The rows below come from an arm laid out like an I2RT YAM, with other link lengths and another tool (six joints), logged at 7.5 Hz.
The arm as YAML. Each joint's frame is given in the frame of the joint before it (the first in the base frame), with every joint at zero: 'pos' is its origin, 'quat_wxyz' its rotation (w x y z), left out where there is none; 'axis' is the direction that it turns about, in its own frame. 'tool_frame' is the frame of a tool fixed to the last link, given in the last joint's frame.
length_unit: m
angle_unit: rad
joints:
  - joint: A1
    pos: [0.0, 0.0, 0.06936]
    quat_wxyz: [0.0, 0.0, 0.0, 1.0]
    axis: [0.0, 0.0, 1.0]
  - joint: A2
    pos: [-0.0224, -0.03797, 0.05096]
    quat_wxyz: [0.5, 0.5, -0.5, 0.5]
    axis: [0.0, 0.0, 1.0]
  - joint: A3
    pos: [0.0, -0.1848, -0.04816]
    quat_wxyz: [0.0, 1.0, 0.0, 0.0]
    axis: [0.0, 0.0, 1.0]
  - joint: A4
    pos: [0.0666, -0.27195, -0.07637]
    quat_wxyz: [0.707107, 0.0, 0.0, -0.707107]
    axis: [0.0, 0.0, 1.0]
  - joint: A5
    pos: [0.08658, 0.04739, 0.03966]
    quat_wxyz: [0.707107, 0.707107, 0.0, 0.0]
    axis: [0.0, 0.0, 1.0]
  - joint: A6
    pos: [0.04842, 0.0, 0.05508]
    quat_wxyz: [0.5, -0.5, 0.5, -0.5]
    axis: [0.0, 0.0, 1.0]
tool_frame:
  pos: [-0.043, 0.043, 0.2]
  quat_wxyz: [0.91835, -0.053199, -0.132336, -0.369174]
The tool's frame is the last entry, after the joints.
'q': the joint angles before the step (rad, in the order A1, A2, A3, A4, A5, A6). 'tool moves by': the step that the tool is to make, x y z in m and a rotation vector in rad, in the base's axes. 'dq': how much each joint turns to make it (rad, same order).
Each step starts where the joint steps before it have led.
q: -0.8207, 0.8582, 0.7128, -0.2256, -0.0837, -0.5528
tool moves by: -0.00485, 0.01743, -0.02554, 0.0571, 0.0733, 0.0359
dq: 0.0000, -0.0453, -0.0077, -0.1321, -0.0268, -0.0281
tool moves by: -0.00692, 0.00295, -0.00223, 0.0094, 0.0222, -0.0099
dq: 0.0000, -0.0256, 0.0044, -0.0524, 0.0133, -0.0042
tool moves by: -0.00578, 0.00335, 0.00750, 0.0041, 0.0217, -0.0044
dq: 0.0000, -0.0116, 0.0426, -0.0729, 0.0101, -0.0094
